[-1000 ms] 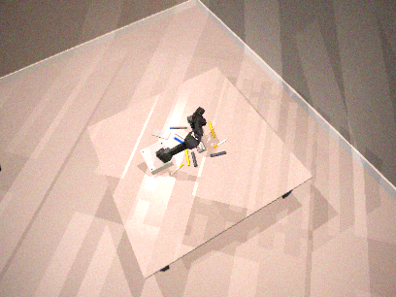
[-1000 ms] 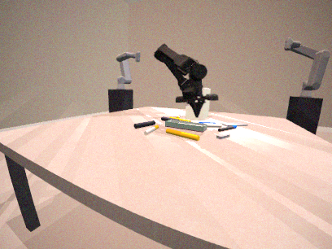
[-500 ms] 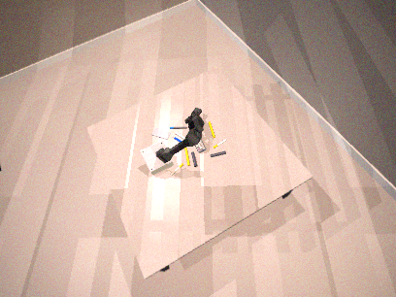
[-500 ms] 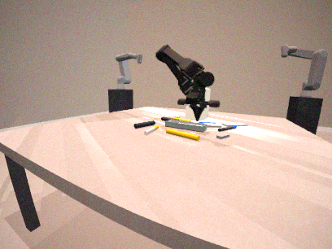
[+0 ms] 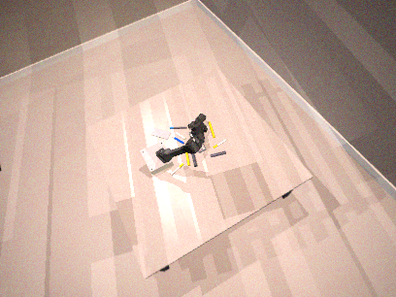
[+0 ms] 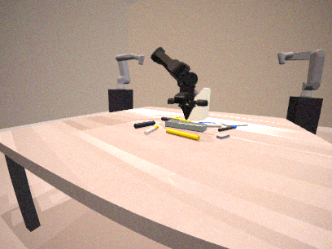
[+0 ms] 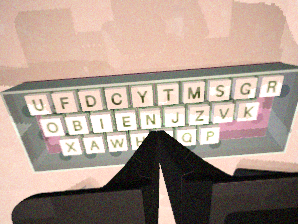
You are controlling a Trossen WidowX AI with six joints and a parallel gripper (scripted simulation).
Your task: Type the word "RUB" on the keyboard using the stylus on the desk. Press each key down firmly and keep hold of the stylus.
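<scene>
Right now my gripper tip is 120 mm to the right of the blue stylus, 120 mm past it and 30 mm above it. From my gripper tip the other things lie so: blue-tipped pen 210 mm to the left, 80 mm behind, 30 mm below; grey block 180 mm to the left, 90 mm ahead, 30 mm below.
</scene>
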